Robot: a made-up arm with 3 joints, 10 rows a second.
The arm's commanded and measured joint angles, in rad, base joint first. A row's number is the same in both.
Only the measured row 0 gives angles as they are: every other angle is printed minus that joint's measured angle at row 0.
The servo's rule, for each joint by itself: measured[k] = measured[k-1] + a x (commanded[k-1-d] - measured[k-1]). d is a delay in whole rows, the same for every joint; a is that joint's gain. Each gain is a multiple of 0.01, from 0.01 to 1. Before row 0 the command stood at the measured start. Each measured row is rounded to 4 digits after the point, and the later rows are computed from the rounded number. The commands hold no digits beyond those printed.
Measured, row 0:
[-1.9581, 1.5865, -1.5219]
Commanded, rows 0 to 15:
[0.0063, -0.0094, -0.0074]
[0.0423, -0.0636, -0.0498]
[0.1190, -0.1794, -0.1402]
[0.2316, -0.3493, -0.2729]
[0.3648, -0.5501, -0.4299]
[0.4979, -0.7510, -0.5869]
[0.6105, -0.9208, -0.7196]
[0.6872, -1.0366, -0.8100]
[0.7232, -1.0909, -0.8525]
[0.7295, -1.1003, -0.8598]
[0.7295, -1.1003, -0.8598]
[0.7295, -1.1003, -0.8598]
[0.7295, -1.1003, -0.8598]
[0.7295, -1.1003, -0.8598]
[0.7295, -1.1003, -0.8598]
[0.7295, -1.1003, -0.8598]
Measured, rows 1 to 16:
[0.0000, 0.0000, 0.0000]
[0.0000, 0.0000, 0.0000]
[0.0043, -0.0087, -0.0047]
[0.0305, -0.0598, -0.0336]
[0.0916, -0.1710, -0.1018]
[0.1882, -0.3368, -0.2113]
[0.3101, -0.5352, -0.3512]
[0.4397, -0.7359, -0.5020]
[0.5576, -0.9079, -0.6413]
[0.6470, -1.0276, -0.7493]
[0.6996, -1.0865, -0.8153]
[0.7202, -1.0993, -0.8438]
[0.7266, -1.1002, -0.8540]
[0.7286, -1.1003, -0.8577]
[0.7292, -1.1003, -0.8590]
[0.7294, -1.1003, -0.8595]
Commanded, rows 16 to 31:
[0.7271, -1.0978, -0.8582]
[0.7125, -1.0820, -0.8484]
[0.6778, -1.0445, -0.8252]
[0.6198, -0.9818, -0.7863]
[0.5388, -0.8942, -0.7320]
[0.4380, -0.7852, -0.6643]
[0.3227, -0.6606, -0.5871]
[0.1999, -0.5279, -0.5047]
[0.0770, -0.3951, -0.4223]
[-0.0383, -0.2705, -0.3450]
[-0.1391, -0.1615, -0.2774]
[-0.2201, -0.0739, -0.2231]
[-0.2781, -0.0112, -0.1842]
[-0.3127, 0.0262, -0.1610]
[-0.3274, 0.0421, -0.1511]
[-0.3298, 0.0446, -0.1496]
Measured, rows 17 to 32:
[0.7295, -1.1003, -0.8597]
[0.7295, -1.1003, -0.8598]
[0.7278, -1.0980, -0.8588]
[0.7172, -1.0831, -0.8521]
[0.6900, -1.0472, -0.8349]
[0.6416, -0.9864, -0.8038]
[0.5707, -0.9007, -0.7578]
[0.4791, -0.7933, -0.6980]
[0.3712, -0.6699, -0.6270]
[0.2530, -0.5378, -0.5487]
[0.1316, -0.4051, -0.4678]
[0.0144, -0.2799, -0.3892]
[-0.0915, -0.1698, -0.3176]
[-0.1802, -0.0806, -0.2571]
[-0.2478, -0.0161, -0.2104]
[-0.2926, 0.0232, -0.1788]

